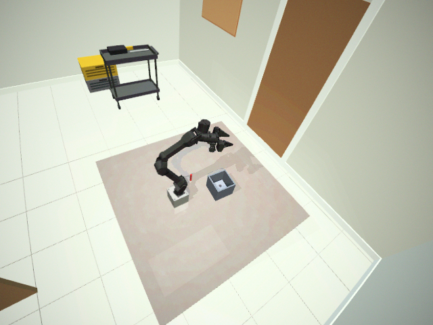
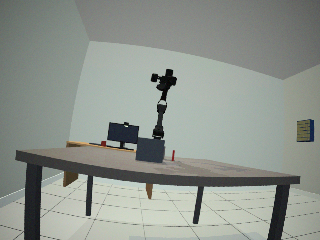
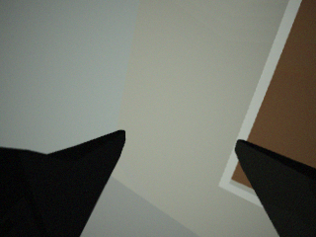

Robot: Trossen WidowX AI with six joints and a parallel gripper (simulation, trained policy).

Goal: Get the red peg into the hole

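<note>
Right now my gripper tip is 52 cm above the red peg, 20 cm to the right of it and 12 cm past it.
</note>
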